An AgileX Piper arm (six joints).
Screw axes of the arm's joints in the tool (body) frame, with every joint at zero. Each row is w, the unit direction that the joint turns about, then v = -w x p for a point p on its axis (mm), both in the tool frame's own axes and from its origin. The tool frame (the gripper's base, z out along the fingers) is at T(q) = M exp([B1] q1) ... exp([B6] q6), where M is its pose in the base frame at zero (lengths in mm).
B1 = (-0.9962, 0, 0.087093, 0, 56.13, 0)
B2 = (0, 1, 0, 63.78, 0, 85.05)
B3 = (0, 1, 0, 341.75, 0, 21.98)
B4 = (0, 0, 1, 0, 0, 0)
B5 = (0, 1, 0, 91, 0, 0)
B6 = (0, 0, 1, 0, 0, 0)
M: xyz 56.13 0 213.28 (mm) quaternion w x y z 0.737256 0 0.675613 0
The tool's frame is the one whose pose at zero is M.
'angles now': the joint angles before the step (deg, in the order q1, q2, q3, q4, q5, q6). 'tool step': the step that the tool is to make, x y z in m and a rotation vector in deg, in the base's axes. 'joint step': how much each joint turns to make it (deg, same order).
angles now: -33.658, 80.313, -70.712, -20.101, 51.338, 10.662
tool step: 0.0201, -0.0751, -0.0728, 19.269, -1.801, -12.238
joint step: -11.642, 17.484, -5.986, 17.470, -0.997, -2.594
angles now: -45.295, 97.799, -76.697, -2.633, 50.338, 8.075
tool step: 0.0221, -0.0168, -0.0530, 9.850, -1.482, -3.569
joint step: -0.951, 9.696, -1.894, 8.606, -1.754, -0.398
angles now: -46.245, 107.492, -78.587, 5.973, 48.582, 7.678
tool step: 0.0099, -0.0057, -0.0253, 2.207, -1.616, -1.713
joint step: -0.005, 3.997, -0.008, 3.273, -3.528, -0.149
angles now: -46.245, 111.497, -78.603, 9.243, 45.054, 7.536
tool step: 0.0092, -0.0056, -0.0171, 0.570, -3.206, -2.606
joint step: 0.005, 2.868, -0.053, 3.591, -4.715, 0.071
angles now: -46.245, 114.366, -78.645, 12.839, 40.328, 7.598
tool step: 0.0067, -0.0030, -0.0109, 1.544, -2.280, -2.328
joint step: 0.004, 2.071, -0.495, 3.487, -2.114, 0.060
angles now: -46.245, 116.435, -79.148, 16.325, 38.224, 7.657
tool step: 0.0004, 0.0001, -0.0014, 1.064, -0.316, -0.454
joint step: -0.120, 0.286, -0.140, 1.126, 0.455, -0.171
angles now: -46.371, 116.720, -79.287, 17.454, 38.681, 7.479
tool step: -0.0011, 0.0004, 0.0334, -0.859, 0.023, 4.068
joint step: -0.269, -2.905, -3.435, -0.811, 6.501, -2.475
